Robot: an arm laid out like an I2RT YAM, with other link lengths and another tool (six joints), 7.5 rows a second.
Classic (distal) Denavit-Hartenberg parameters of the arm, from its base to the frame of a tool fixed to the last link. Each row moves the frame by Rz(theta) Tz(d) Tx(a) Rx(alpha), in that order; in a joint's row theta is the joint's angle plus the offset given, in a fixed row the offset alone. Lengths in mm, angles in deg.
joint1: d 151.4, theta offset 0, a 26.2, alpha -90
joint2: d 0, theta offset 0, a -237.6, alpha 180
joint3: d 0, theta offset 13.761, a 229.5, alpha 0
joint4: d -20.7, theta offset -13.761, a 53.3, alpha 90
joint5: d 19.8, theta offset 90, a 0, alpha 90
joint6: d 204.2, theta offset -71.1, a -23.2, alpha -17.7
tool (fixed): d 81.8, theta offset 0, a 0, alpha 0
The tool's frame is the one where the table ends.
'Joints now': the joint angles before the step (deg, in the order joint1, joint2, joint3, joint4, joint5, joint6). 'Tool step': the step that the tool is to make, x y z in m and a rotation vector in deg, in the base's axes. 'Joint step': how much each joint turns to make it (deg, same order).
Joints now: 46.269, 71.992, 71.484, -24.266, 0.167, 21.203
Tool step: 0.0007, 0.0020, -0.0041, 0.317, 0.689, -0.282
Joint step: 0.051, 0.507, -0.381, 0.638, 0.000, 0.791
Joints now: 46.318, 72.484, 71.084, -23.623, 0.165, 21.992
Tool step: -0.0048, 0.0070, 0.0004, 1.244, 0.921, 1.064
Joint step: -0.042, 0.155, -0.124, 0.552, -1.645, 0.918
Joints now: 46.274, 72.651, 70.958, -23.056, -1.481, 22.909
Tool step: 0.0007, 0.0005, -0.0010, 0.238, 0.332, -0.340
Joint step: 0.058, 0.205, -0.052, 0.212, 0.192, 0.534
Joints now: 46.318, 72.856, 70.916, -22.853, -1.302, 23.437
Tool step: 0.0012, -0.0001, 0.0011, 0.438, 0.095, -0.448
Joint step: -0.001, -0.033, -0.065, 0.294, 0.251, 0.524
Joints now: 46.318, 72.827, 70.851, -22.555, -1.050, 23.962
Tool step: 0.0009, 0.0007, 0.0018, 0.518, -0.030, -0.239
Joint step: -0.004, -0.052, -0.081, 0.431, 0.075, 0.403
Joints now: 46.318, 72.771, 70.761, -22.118, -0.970, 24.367
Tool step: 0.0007, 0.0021, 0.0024, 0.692, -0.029, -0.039
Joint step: -0.012, 0.063, -0.012, 0.604, -0.160, 0.429
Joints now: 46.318, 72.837, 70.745, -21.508, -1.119, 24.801
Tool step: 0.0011, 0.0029, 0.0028, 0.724, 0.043, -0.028
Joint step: 0.000, 0.317, 0.291, 0.530, -0.184, 0.499
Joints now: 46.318, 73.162, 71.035, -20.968, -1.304, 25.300
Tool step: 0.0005, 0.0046, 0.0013, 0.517, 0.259, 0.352
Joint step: -0.011, 0.744, 0.586, 0.363, -0.547, 0.360
